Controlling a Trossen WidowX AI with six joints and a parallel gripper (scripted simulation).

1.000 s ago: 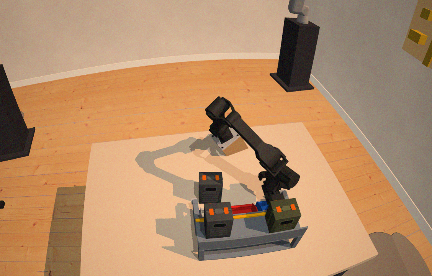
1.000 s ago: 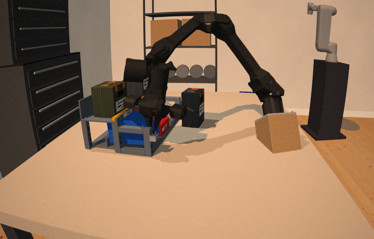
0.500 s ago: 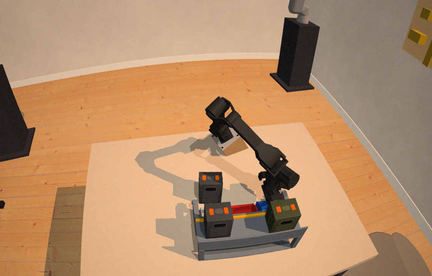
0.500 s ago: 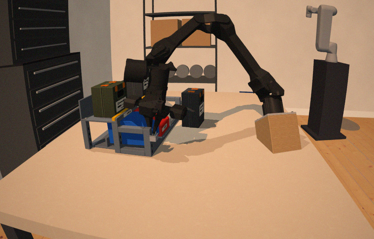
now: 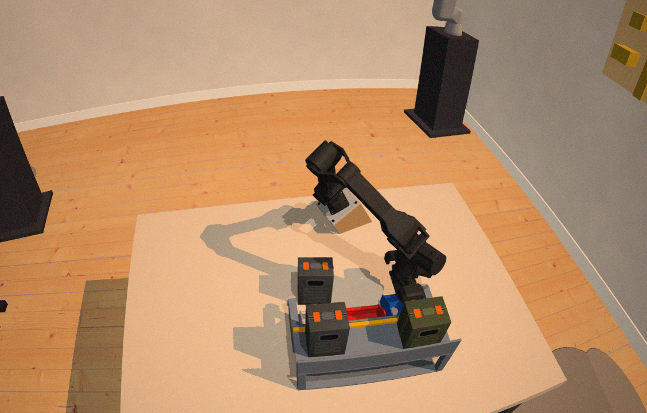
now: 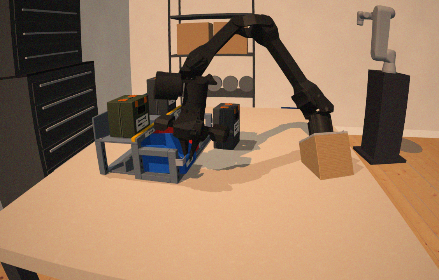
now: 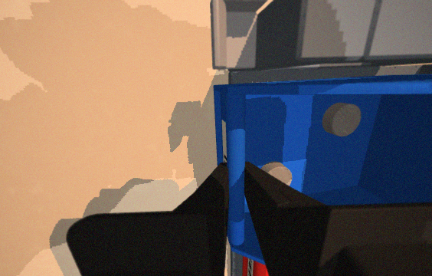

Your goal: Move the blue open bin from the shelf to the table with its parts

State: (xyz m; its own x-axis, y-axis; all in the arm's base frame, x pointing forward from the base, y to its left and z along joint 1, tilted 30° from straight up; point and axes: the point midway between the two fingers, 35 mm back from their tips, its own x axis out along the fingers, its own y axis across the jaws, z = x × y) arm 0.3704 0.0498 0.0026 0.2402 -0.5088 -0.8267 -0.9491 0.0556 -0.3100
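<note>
Now: the blue open bin 70 mm ahead of my hand, 20 mm below it and 10 mm to the right of it. Round my hand: red bin (130 mm to the right, 60 mm ahead, 30 mm below); then yellow rail (140 mm to the right, 100 mm ahead, 40 mm above); then green case (170 mm ahead, 80 mm above, 40 mm to the right).
</note>
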